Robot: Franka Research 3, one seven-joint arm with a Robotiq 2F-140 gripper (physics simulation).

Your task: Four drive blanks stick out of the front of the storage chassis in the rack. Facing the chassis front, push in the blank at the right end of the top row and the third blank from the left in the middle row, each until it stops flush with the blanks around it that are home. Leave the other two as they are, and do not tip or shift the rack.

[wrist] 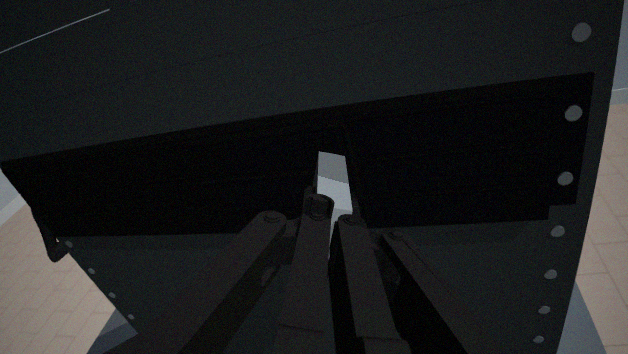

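The front of the storage chassis (460, 160) is a very dark band across the middle of the wrist view, set in the dark rack (601, 100). It is too dark to make out the separate drive blanks or tell which of them stick out. My gripper (327, 174) is shut and empty, with its pale fingertips pointing at the chassis front near the middle of the band. Whether the tips touch a blank cannot be told. The gripper's linkage hides part of the band's lower edge.
Round pale spots run down the rack's right post and along its lower left edge. A dark hooked part (56, 252) shows at the rack's left side. Tiled floor (612, 200) shows on both sides, with pale wall behind it.
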